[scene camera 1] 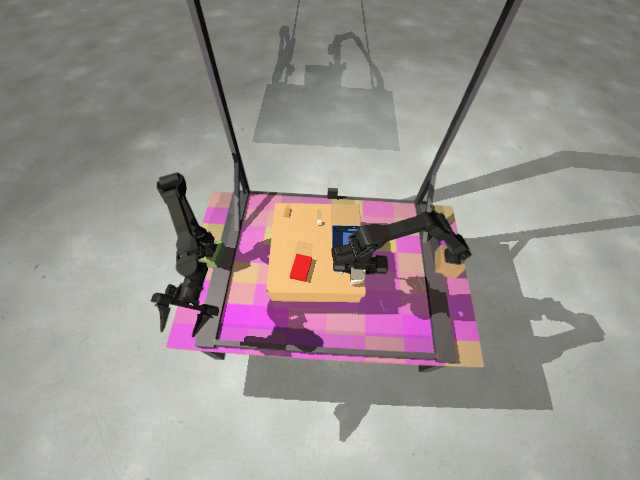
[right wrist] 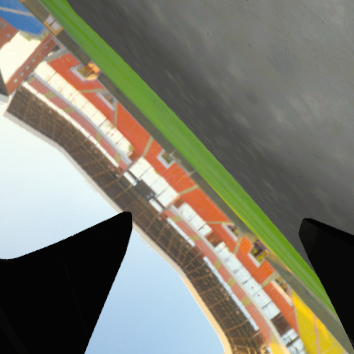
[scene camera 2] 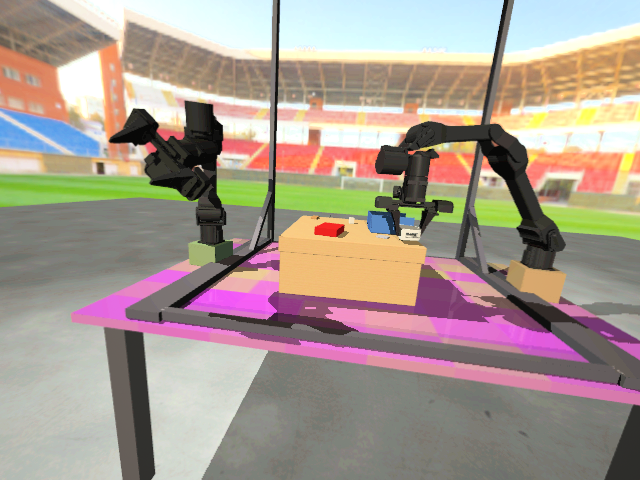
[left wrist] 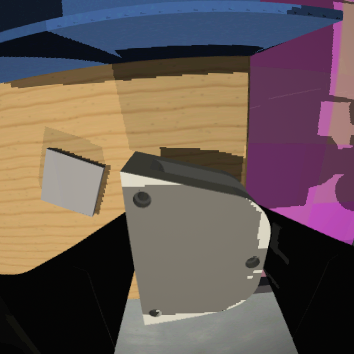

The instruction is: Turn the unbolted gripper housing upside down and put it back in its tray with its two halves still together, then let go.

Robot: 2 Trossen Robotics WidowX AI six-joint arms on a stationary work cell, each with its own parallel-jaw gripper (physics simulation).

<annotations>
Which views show my right gripper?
Scene camera 1, the right wrist view and scene camera 2 only.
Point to a wooden block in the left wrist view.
At 196, 109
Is my right gripper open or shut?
Open.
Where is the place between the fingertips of my right gripper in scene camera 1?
177, 334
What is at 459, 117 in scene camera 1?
A black frame post.
</annotations>
